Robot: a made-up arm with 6 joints. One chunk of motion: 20 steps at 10 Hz.
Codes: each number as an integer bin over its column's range. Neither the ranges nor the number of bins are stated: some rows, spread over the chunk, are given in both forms.
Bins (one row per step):
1: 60 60 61 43 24 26
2: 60 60 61 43 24 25
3: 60 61 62 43 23 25
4: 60 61 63 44 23 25
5: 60 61 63 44 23 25
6: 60 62 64 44 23 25
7: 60 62 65 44 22 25
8: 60 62 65 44 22 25
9: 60 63 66 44 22 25
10: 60 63 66 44 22 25
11: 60 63 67 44 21 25
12: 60 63 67 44 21 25
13: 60 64 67 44 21 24
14: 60 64 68 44 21 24
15: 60 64 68 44 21 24
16: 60 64 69 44 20 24
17: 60 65 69 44 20 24
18: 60 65 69 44 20 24
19: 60 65 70 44 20 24
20: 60 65 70 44 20 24
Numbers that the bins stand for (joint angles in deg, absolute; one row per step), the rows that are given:
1: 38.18 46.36 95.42 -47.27 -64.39 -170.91
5: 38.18 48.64 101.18 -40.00 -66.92 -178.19
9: 38.18 53.18 109.84 -40.00 -69.44 -178.19
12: 38.18 53.18 112.72 -40.00 -71.97 -178.19
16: 38.18 55.45 118.49 -40.00 -74.49 -185.46
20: 38.18 57.73 121.37 -40.00 -74.49 -185.46
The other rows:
2: 38.18 46.36 95.42 -47.27 -64.39 -178.19
3: 38.18 48.64 98.30 -47.27 -66.92 -178.19
4: 38.18 48.64 101.18 -40.00 -66.92 -178.19
6: 38.18 50.91 104.07 -40.00 -66.92 -178.19
7: 38.18 50.91 106.95 -40.00 -69.44 -178.19
8: 38.18 50.91 106.95 -40.00 -69.44 -178.19
10: 38.18 53.18 109.84 -40.00 -69.44 -178.19
11: 38.18 53.18 112.72 -40.00 -71.97 -178.19
13: 38.18 55.45 112.72 -40.00 -71.97 -185.46
14: 38.18 55.45 115.60 -40.00 -71.97 -185.46
15: 38.18 55.45 115.60 -40.00 -71.97 -185.46
17: 38.18 57.73 118.49 -40.00 -74.49 -185.46
18: 38.18 57.73 118.49 -40.00 -74.49 -185.46
19: 38.18 57.73 121.37 -40.00 -74.49 -185.46

